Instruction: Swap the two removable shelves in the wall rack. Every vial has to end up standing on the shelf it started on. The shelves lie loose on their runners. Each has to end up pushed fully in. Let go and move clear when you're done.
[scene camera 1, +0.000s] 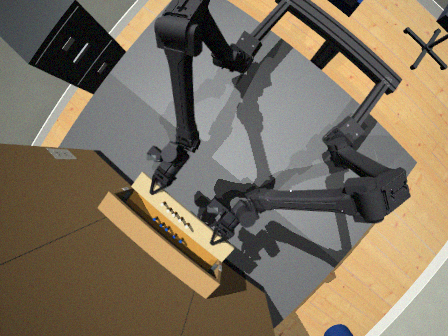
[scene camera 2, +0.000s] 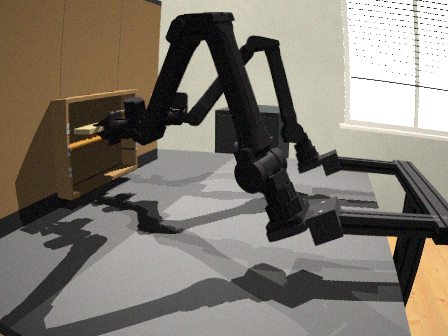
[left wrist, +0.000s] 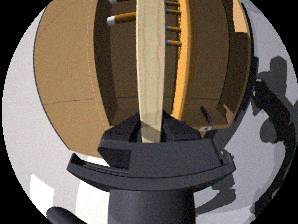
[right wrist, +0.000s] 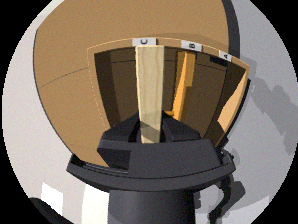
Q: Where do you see my right gripper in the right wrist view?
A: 150, 112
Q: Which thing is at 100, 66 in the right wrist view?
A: A wall rack.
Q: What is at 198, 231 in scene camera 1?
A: A pale shelf.
